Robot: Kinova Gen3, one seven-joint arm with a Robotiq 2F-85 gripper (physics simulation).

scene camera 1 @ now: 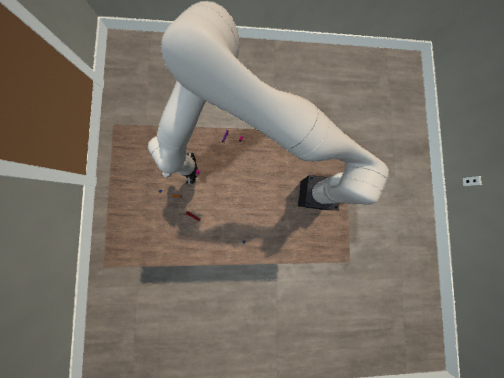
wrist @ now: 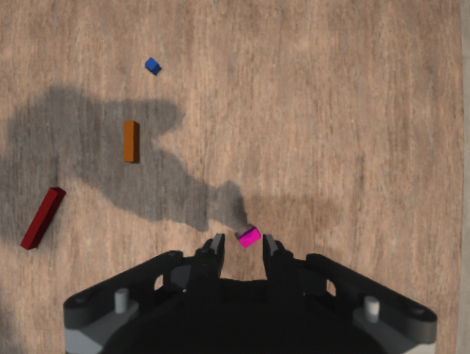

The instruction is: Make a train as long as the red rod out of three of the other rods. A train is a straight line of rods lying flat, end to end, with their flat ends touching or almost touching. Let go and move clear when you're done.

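Where they show: gripper, between the fingertips: [wrist: 243,245]; arm's base, origin of its link: [scene camera 1: 323,192].
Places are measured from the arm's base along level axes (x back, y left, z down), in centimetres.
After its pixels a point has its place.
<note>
The red rod [scene camera 1: 193,216] {y 13.9, x -54.9, z 17.3 cm} [wrist: 43,218] {y 13.3, x -55.4, z 17.2 cm} lies flat and slanted. A shorter orange rod [scene camera 1: 176,196] {y 4.9, x -63.6, z 17.2 cm} [wrist: 131,141] {y 4.3, x -63.7, z 17.2 cm} lies apart from it. A small blue rod [scene camera 1: 160,191] {y 3.0, x -71.3, z 17.4 cm} [wrist: 152,66] {y 2.7, x -71.1, z 17.2 cm} lies beyond the orange one. A short magenta rod [scene camera 1: 198,171] {y -7.8, x -54.4, z 17.2 cm} [wrist: 250,237] {y -7.8, x -54.9, z 17.2 cm} lies slanted below my gripper [scene camera 1: 193,169] {y -7.1, x -55.1, z 14.7 cm} [wrist: 243,245] {y -7.1, x -55.1, z 14.7 cm}, which is open and empty above it. In the scene view a purple rod [scene camera 1: 225,136] {y -26.3, x -42.7, z 17.3 cm} and another magenta rod [scene camera 1: 241,138] {y -26.0, x -34.7, z 17.2 cm} lie near the table's upper edge, and another small blue piece [scene camera 1: 243,242] {y 24.9, x -30.5, z 17.2 cm} lies towards the lower edge. No rods touch.
The wooden table top [scene camera 1: 310,240] {y 22.7, x 2.8, z 18.2 cm} lies under the rods. My arm's black base [scene camera 1: 309,192] {y 0.3, x -5.5, z 0.9 cm} stands at its right part. The arm arches over the upper part of the table in the scene view and casts a shadow across the table.
</note>
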